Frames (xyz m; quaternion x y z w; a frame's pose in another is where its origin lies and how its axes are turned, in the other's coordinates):
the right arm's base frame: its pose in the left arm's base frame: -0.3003 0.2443 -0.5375 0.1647 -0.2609 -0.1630 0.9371
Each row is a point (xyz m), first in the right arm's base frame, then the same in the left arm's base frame.
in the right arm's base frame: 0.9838 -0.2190 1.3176
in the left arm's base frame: -0.2659 -0.6310 0.8713
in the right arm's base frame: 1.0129 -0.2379 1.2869
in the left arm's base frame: -0.2298 -0.6524 0.8516
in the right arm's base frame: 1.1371 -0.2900 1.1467
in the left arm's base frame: -0.0644 -0.7161 0.7717
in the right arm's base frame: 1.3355 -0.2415 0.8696
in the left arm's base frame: 0.2574 -0.6885 0.6528
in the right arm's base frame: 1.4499 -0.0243 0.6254
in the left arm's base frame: 0.5304 -0.4848 0.5904
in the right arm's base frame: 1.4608 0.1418 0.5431
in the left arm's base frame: 0.6204 -0.3224 0.5939
